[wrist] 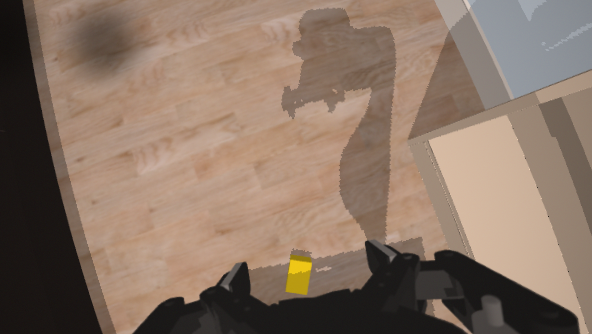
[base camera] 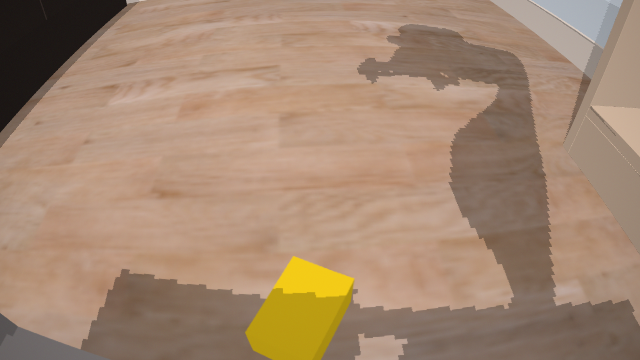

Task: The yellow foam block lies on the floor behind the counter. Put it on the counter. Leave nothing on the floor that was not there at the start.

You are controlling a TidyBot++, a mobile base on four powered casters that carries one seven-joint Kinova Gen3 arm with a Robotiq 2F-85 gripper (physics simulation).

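Places are measured from the arm's base along level axes (x ahead, y left, z up), in centimetres.
Where they show: gripper, between the fingertips: [wrist: 308,265].
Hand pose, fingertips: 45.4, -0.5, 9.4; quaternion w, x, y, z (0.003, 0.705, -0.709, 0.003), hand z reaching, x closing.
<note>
After its pixels a point has its place, as x, y, z.
The yellow foam block [base camera: 302,315] @(24.2, 1.9, -35.1) [wrist: 299,276] @(25.4, 1.9, -35.2) lies flat on the wooden floor [base camera: 225,175] @(44.7, 15.0, -39.6) [wrist: 200,200] @(50.9, 28.1, -39.6). In the base camera view it is at the bottom, a little left of the middle, and its lower end is cut off. My gripper [wrist: 308,265] @(45.4, -0.5, 9.4) is open and empty, high above the floor. In the wrist view the block shows between and beyond the two fingertips, small and far below them. The dark side of the counter [base camera: 45,45] @(79.0, 77.4, -31.7) [wrist: 25,200] @(58.7, 73.6, -29.7) stands at the left in both views; its top does not show.
A beige open shelf unit [base camera: 600,165] @(49.4, -40.5, -35.9) [wrist: 430,175] @(46.7, -41.1, -34.8) stands at the right. A pale blue-grey wall [base camera: 575,20] @(106.3, -63.1, -28.7) [wrist: 540,55] @(72.8, -69.3, -20.5) rises at the upper right. The arm's shadow falls on the floor between counter and shelf unit. A grey corner of the base shows at the lower left of the base camera view.
</note>
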